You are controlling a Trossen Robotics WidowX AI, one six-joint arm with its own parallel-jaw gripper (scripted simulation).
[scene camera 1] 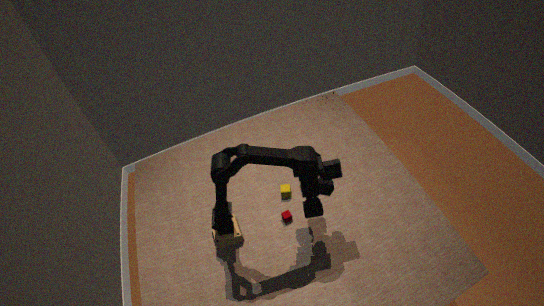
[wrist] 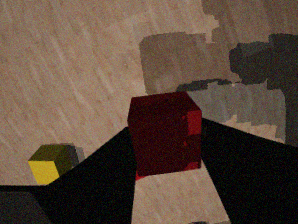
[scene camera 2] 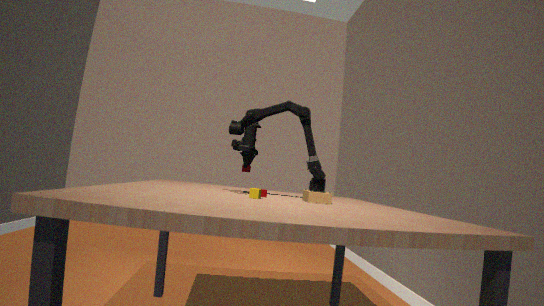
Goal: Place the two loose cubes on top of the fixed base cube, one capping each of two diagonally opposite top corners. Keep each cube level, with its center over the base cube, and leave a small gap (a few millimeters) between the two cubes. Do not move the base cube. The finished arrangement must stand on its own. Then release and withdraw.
Path:
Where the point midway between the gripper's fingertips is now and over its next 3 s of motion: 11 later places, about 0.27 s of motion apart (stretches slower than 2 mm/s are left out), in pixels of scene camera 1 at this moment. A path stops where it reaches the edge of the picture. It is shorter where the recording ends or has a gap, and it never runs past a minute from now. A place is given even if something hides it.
My gripper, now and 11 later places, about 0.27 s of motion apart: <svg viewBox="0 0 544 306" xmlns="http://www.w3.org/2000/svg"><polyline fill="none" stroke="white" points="311,205 308,200 305,195 301,192 297,189 293,186 289,184 287,183 288,184 288,185 288,187 288,187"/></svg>

